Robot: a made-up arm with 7 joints.
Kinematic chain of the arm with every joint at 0, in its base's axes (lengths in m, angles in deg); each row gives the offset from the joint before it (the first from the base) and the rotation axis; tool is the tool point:
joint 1: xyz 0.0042 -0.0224 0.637 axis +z
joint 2: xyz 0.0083 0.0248 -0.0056 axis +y
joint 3: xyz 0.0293 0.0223 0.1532 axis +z
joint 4: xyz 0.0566 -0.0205 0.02 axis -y
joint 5: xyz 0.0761 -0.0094 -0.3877 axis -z
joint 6: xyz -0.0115 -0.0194 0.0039 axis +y
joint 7: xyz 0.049 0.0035 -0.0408 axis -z
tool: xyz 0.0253 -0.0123 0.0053
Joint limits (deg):
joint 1: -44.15..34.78
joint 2: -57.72..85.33
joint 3: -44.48..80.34
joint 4: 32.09..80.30
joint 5: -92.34..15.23
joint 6: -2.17..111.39
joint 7: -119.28..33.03
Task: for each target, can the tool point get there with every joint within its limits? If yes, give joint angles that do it. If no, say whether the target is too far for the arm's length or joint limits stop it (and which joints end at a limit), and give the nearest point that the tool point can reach.
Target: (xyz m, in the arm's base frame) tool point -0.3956 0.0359 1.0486
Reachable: no: joint limits stop it (at a limit: joint 1, joint 2, joint 4, joint 6) | nearest point -0.2796 0.3278 1.0280 | short by 0.315 m
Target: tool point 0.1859 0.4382 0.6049
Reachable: yes | joints 14.97 -10.20 52.28 43.93 -76.47 15.74 -44.70
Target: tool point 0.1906 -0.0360 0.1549
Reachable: yes | joints -12.22 64.84 0.07 52.13 -69.89 48.81 -41.99
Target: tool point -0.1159 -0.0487 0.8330
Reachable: no: joint limits stop it (at a limit: joint 1, joint 2, joint 3, joint 4, joint 6, joint 7) | nearest point -0.1453 -0.3053 0.9788 | short by 0.297 m
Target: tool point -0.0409 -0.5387 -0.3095
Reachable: no: too far | nearest point 0.0497 -0.3246 0.1361 | short by 0.503 m
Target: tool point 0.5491 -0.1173 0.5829
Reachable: yes | joints -11.43 12.08 -1.88 62.98 -62.74 34.99 -4.99
